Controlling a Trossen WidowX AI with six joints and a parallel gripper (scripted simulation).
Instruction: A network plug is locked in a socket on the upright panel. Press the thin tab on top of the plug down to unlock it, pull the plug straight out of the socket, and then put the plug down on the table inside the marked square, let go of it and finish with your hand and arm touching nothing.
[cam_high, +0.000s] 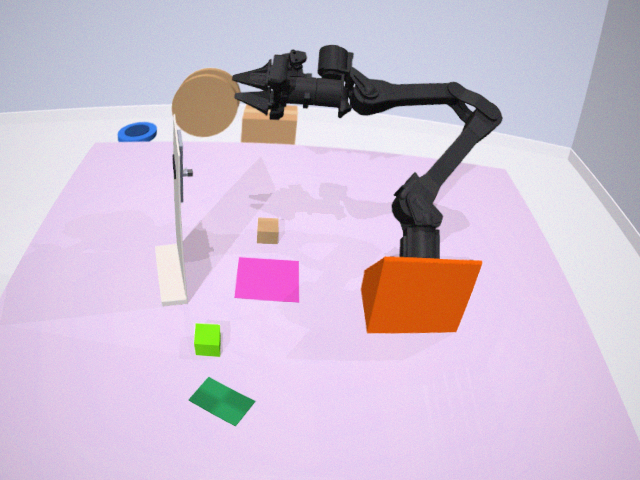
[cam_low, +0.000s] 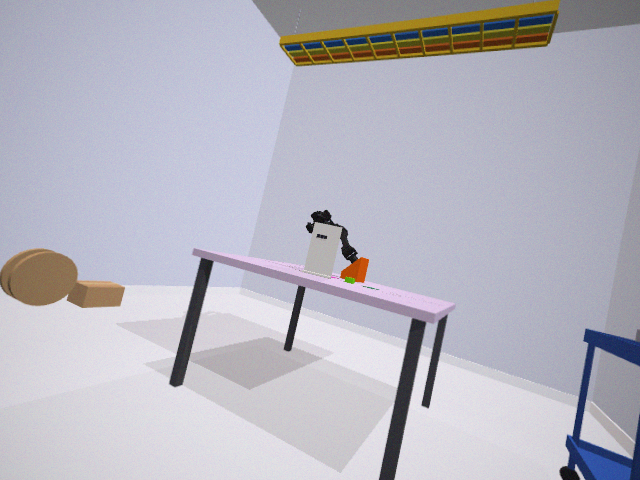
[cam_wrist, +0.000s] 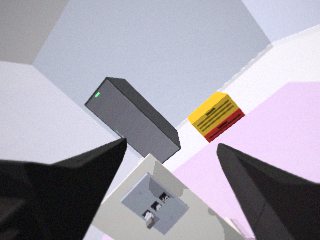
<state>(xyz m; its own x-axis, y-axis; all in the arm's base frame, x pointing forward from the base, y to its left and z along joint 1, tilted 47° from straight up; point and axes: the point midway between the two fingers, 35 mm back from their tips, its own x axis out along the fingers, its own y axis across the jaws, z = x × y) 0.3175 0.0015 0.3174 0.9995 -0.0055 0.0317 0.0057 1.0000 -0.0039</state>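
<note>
Right now my gripper tip is 70 mm short of the pale grey network plug, 150 mm to the right of it and 100 mm above it. From my gripper tip the other things lie so: flat dark green tile: 30 mm behind, 460 mm to the left, 330 mm below; then upright panel: 90 mm ahead, 150 mm to the left, 190 mm below; then magenta square: 90 mm behind, 150 mm to the left, 330 mm below.
</note>
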